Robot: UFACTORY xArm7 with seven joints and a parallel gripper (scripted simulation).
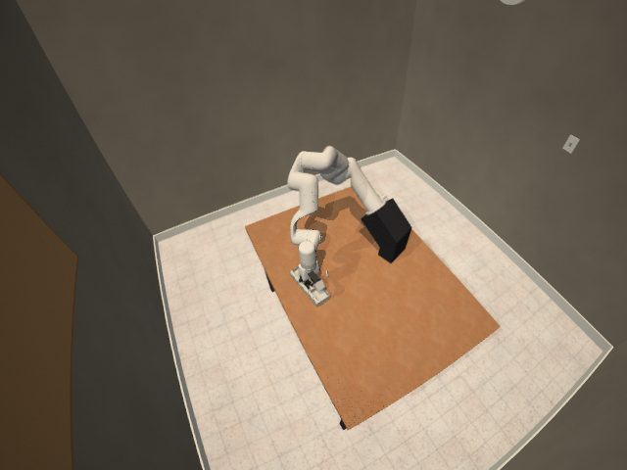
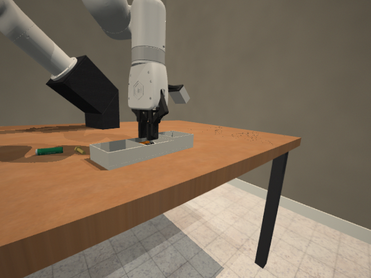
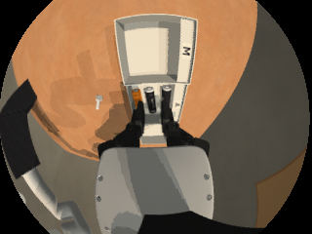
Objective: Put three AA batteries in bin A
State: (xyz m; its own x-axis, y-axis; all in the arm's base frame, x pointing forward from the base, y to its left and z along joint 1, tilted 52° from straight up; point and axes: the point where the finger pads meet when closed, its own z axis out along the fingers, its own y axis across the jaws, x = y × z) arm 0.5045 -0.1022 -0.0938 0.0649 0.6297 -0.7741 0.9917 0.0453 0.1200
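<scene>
My hand is 40 mm above the three-compartment bin and 10 mm short of it. Round my hand: orange battery 40 mm below, 20 mm behind; black AA battery 40 mm below; pale piece 110 mm behind, 50 mm below, 10 mm to the left.
</scene>
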